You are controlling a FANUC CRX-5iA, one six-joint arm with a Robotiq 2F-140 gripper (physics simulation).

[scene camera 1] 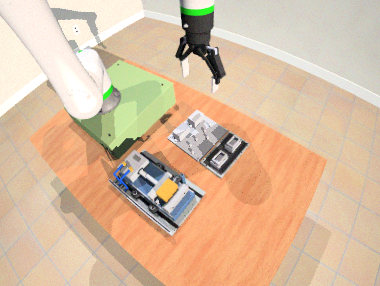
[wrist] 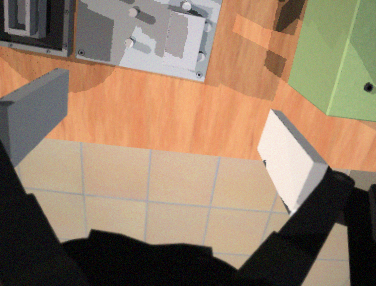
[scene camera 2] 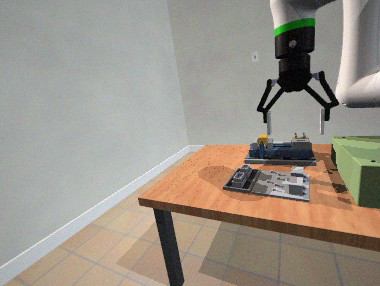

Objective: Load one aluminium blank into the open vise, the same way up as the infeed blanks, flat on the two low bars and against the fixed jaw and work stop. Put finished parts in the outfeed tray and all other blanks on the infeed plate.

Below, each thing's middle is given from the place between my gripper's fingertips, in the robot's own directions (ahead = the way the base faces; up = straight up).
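Labels:
My hand is 50 mm short of the infeed plate (scene camera 1: pixel 201 147), 70 mm to the left of it and 200 mm above it. Going by their middles, the infeed plate is the nearest to my hand of the things named here. As for the outfeed tray (scene camera 1: pixel 242 147), counted from my hand it is 190 mm ahead, 70 mm to the right and 200 mm below.

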